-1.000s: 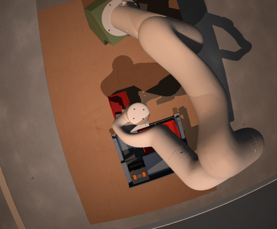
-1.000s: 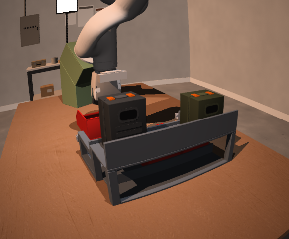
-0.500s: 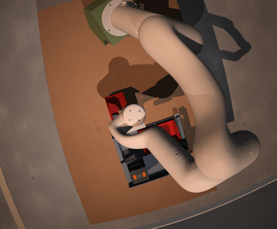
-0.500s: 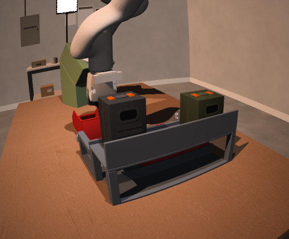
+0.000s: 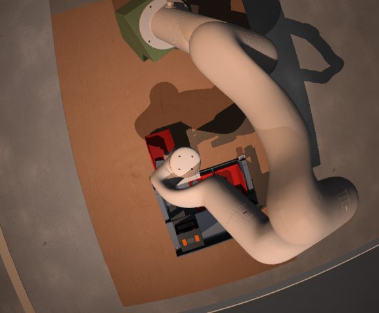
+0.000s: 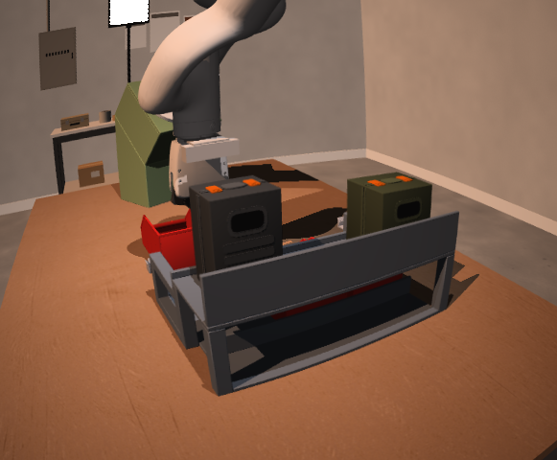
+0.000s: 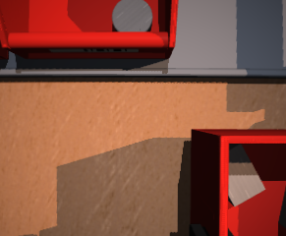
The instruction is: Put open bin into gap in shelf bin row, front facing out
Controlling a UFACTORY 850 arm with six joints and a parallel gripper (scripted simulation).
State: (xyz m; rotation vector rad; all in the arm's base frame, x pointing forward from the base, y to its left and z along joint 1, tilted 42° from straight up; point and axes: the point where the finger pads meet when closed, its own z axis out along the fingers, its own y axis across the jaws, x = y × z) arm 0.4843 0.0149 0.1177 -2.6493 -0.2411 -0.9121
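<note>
The red bin is 50 mm to the right of my hand, 20 mm below it and 10 mm behind it. The rest, counted from my hand: grey part 200 mm to the left, 110 mm ahead, 70 mm below; then grey shelf 190 mm ahead, 130 mm to the left, 20 mm below; then dark part 70 mm to the right, 50 mm below, 30 mm ahead.
</note>
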